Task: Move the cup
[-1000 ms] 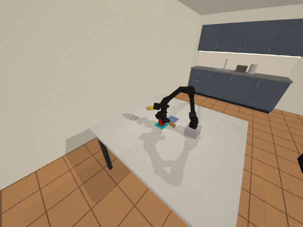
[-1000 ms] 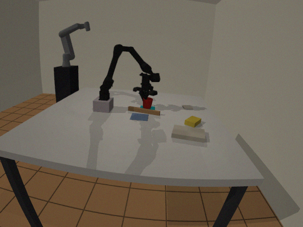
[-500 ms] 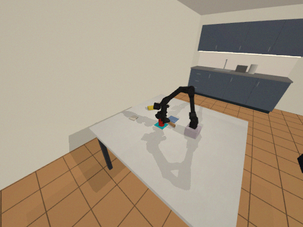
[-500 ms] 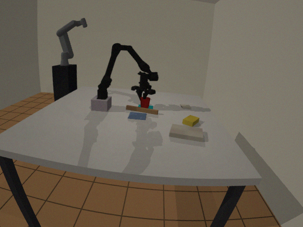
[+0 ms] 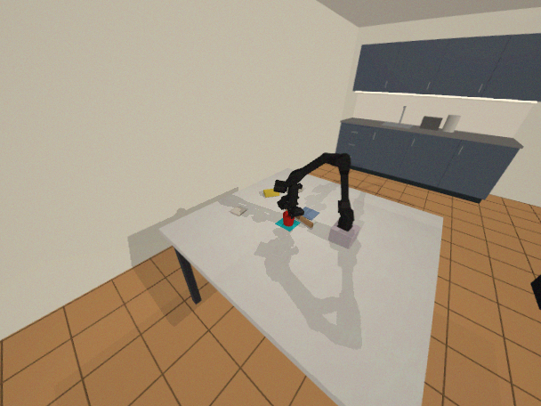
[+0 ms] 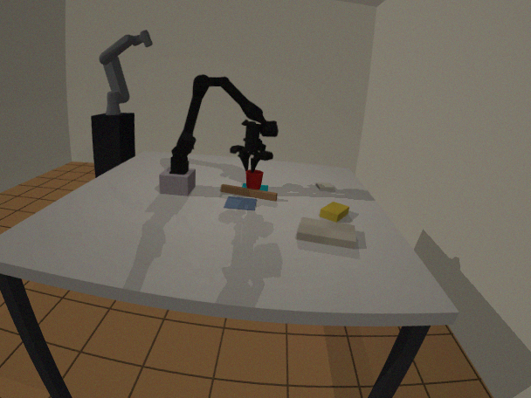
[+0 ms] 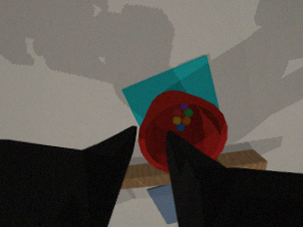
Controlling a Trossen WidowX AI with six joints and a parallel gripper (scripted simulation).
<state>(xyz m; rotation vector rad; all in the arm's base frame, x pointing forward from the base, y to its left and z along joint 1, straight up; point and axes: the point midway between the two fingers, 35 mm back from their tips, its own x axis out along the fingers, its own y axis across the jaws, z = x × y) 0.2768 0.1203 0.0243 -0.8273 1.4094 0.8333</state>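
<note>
Right now the red cup is 2 cm ahead of my gripper tip, 1 cm to the right of it and 3 cm below it. From my gripper tip the other things lie so: blue pad: 1 cm behind, 20 cm to the right, 8 cm below; wooden bar: 1 cm ahead, 11 cm to the right, 6 cm below; teal pad: 3 cm ahead, 2 cm to the right, 8 cm below.
</note>
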